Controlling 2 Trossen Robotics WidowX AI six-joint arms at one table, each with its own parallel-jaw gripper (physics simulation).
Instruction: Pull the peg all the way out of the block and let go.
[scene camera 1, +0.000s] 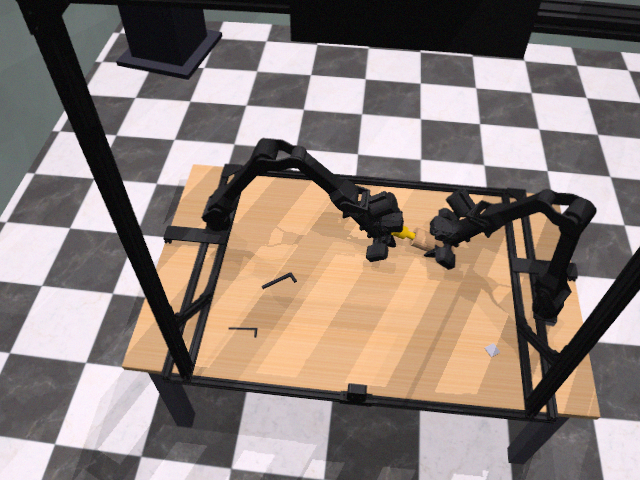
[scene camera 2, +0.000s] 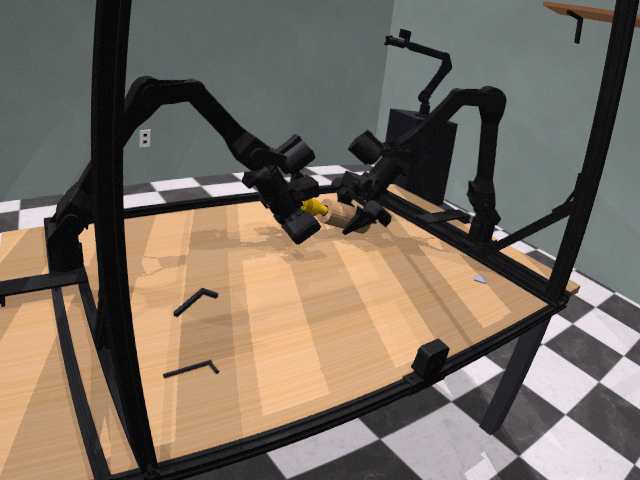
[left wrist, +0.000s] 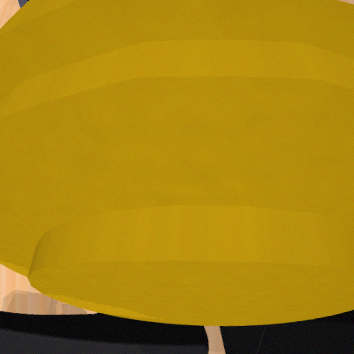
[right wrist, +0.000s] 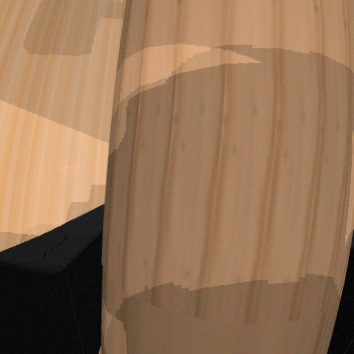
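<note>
The yellow peg points its narrow end into the hole at the left end of the wooden cylindrical block. Its wide head fills most of the left wrist view. My left gripper is at the peg's head. Its fingers are drawn together with no part of the peg seen between them; their tips are hidden behind the head in the left wrist view. My right gripper is shut on the block and holds it above the table.
Two black L-shaped pieces lie on the table at the left. A small grey-blue piece lies at the right. Black frame rails and posts border the table. A small black box sits on the front rail.
</note>
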